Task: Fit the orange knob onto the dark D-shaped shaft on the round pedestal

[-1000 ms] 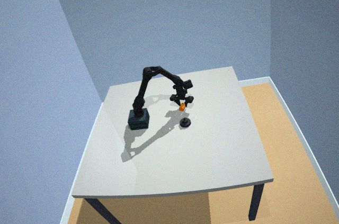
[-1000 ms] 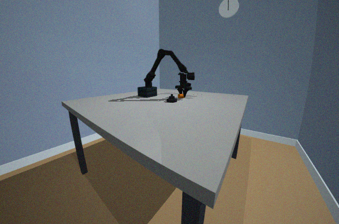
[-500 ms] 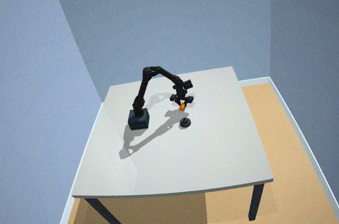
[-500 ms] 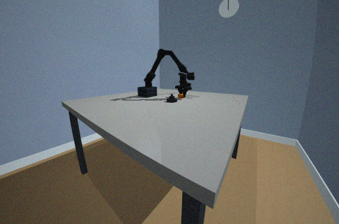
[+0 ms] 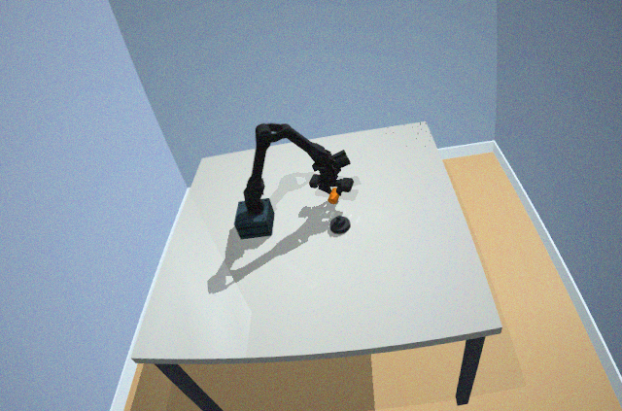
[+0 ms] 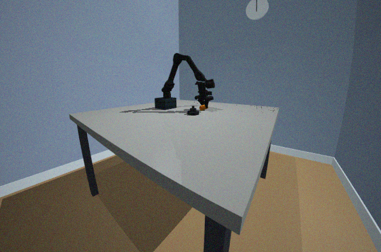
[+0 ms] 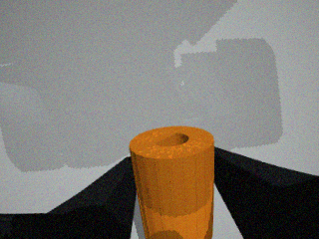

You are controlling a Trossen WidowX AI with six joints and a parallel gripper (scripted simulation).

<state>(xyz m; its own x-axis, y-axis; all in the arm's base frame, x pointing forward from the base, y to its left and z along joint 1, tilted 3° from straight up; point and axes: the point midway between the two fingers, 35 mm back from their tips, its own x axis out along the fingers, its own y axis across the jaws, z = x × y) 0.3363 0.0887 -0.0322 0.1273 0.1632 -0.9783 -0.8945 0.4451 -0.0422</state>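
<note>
Right now my gripper tip is 10 mm past the orange knob, 10 mm to the left of it and 10 mm below it. The rest, counted from my gripper tip: round pedestal: 190 mm to the right, 10 mm above.
</note>
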